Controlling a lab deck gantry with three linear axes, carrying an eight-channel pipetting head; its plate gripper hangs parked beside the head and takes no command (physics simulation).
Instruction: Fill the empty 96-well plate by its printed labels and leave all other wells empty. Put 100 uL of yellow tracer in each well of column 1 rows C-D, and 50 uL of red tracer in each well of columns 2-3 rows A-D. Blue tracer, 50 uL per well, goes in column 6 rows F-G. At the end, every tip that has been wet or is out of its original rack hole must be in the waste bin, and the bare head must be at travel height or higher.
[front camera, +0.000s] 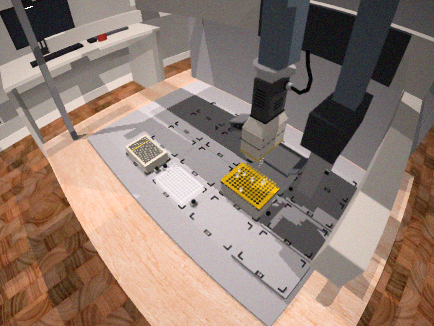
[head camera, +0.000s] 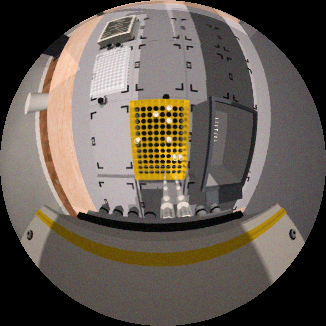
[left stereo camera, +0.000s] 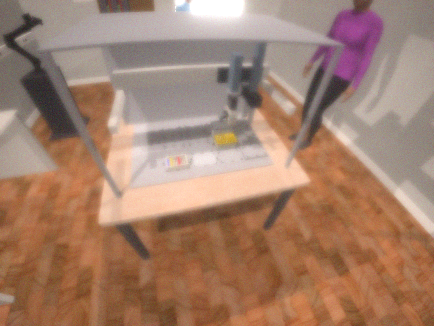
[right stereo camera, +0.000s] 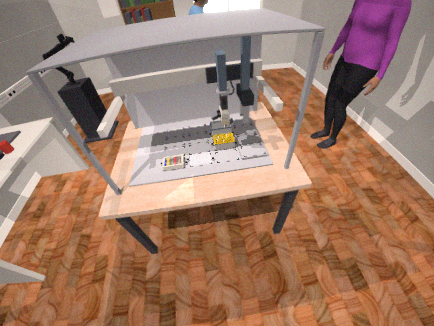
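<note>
The pipetting head (front camera: 262, 135) (head camera: 160, 280) (right stereo camera: 225, 117) is near the yellow tip rack (front camera: 225, 181) (head camera: 150, 176) (right stereo camera: 223, 138). Two translucent tips, one (head camera: 166, 207) and another (head camera: 184, 207), hang from it; their contents cannot be told. Several white tips stand in the rack. The grey waste bin (head camera: 231, 104) is beside the rack; small white marks show inside. The white 96-well plate (front camera: 179, 184) (head camera: 110, 70) (right stereo camera: 201, 159) lies beyond the rack; its well contents are too small to read. The beige reservoir (front camera: 146, 151) (right stereo camera: 173, 162) shows blue, yellow and red. The parked plate gripper (front camera: 322, 182) holds no visible plate; its far paddle is unclear.
Black knobs stand beside the plate and rack. A white gantry beam (front camera: 357, 235) crosses the right side of the front view. A grey post (front camera: 52, 90) stands at the left. A person in purple (left stereo camera: 355, 45) (right stereo camera: 382, 35) stands beyond the enclosure.
</note>
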